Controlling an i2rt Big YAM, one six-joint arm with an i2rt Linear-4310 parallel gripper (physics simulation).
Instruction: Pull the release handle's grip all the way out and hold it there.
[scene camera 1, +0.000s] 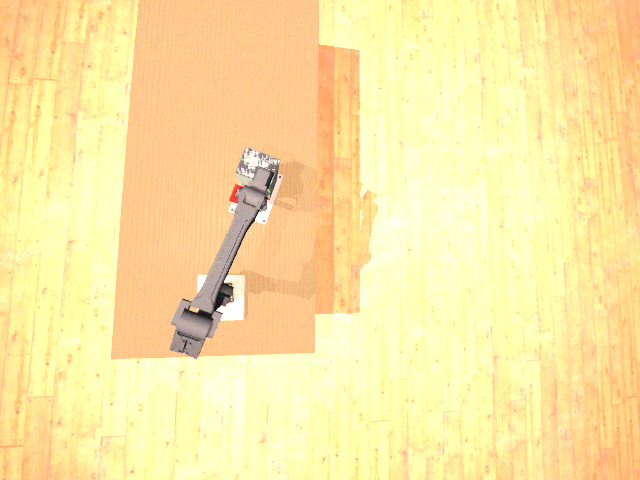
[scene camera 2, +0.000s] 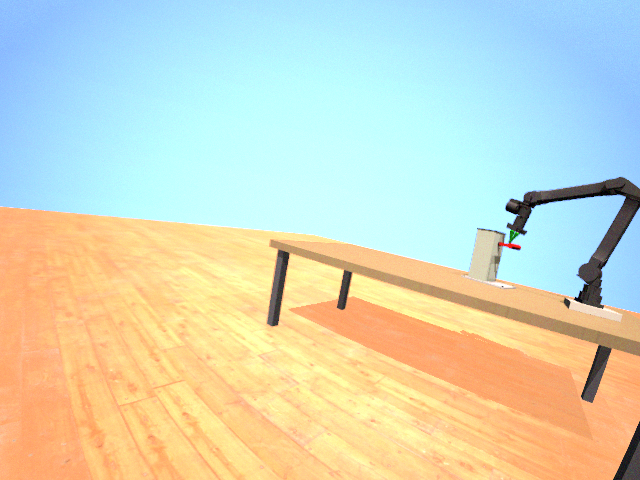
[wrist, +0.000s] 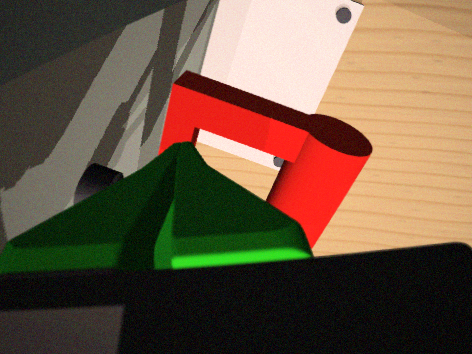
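The red release handle (scene camera 1: 234, 194) (scene camera 2: 511, 246) (wrist: 225, 110) sticks out from the side of an upright grey-green box (scene camera 1: 255, 161) (scene camera 2: 484, 255). It is a flat frame with a thick round grip bar (wrist: 335, 185) at its outer end. My gripper (scene camera 2: 510, 242) (wrist: 184, 157) is shut and empty, its green fingertips pointing down at the handle. In the wrist view the tips overlap the handle's opening, between the box and the grip bar, and hide part of the frame. I cannot tell whether they touch it. The arm hides the fingers in scene camera 1.
The box stands on a white base plate (scene camera 1: 262, 214) (scene camera 2: 504, 285) (wrist: 280, 50) with dark bolts. A dark round knob (wrist: 100, 182) is on the box's side, left of my fingertips. My arm's white base (scene camera 1: 236, 310) (scene camera 2: 594, 309) is on the same wooden table (scene camera 1: 217, 77) (scene camera 2: 392, 264).
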